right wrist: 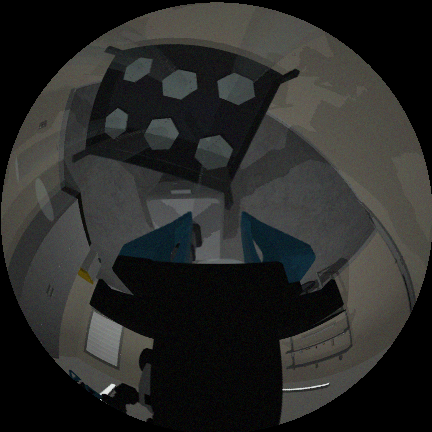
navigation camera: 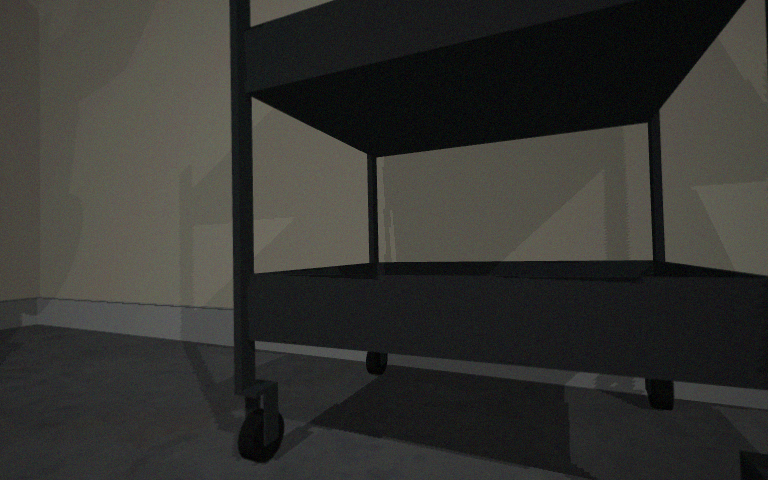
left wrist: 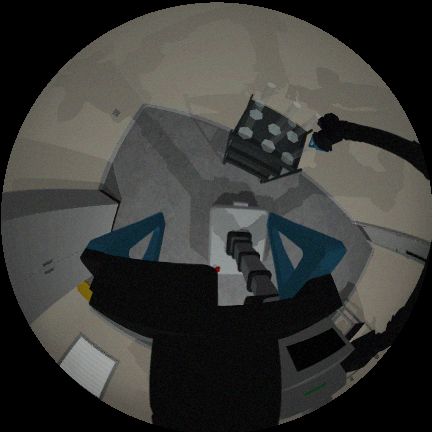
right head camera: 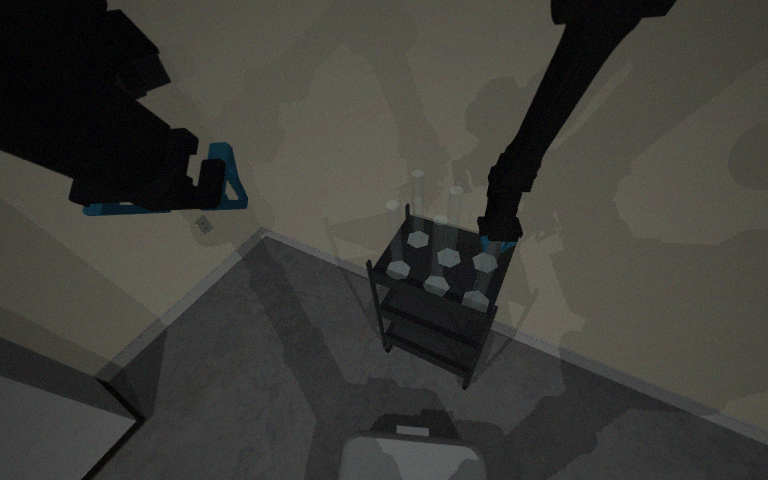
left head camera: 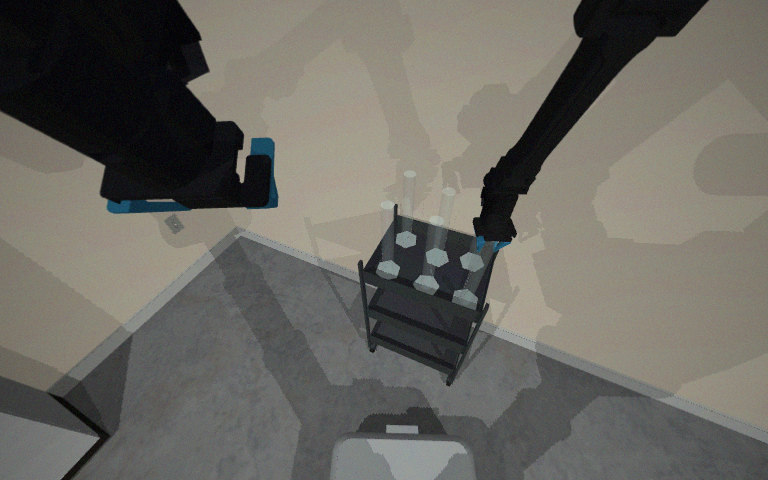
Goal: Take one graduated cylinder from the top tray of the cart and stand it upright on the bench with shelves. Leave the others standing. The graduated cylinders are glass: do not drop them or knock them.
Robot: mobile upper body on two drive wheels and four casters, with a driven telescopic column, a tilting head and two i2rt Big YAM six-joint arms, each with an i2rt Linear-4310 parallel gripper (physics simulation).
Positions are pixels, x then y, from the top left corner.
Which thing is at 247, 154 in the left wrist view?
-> A dark three-tier cart.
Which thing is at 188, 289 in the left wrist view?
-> My left gripper.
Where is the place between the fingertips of my right gripper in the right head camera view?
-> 492, 251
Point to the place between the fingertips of my left gripper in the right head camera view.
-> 208, 205
